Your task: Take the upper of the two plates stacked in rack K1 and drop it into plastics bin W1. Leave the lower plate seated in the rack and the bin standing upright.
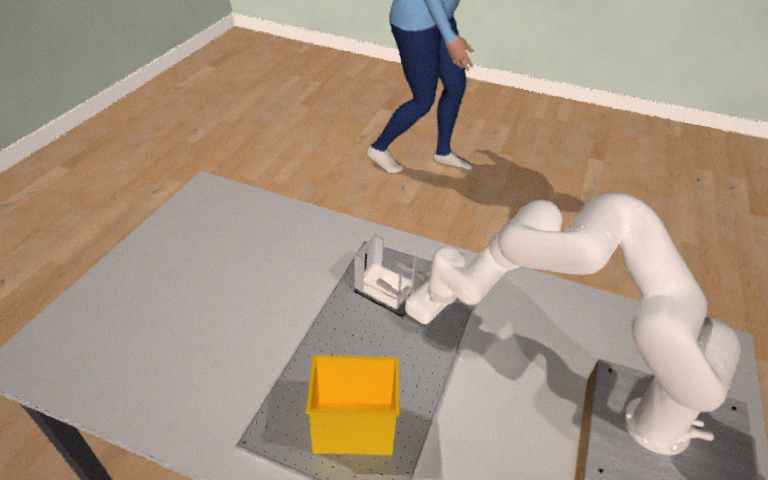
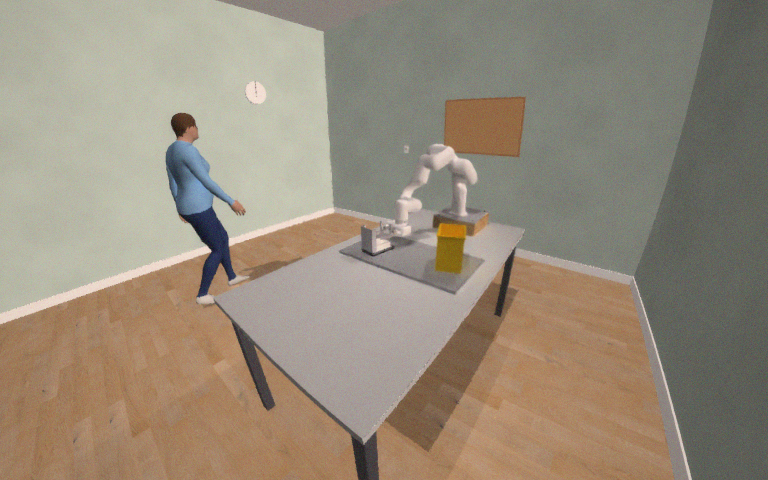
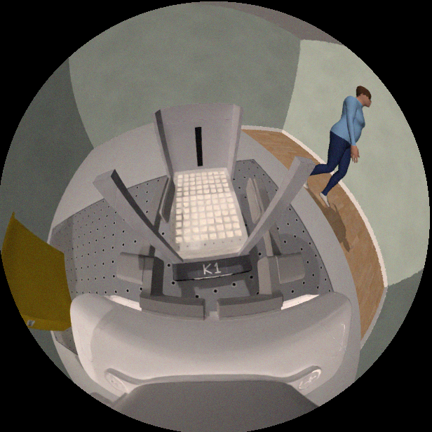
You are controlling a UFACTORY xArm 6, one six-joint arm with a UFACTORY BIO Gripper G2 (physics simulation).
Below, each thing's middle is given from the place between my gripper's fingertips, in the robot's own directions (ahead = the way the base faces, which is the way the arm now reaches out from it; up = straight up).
Labels:
The yellow plastics bin W1 [image 1: 353, 401] lies 30 mm behind my hand, 410 mm to the left of it and 10 mm above it.

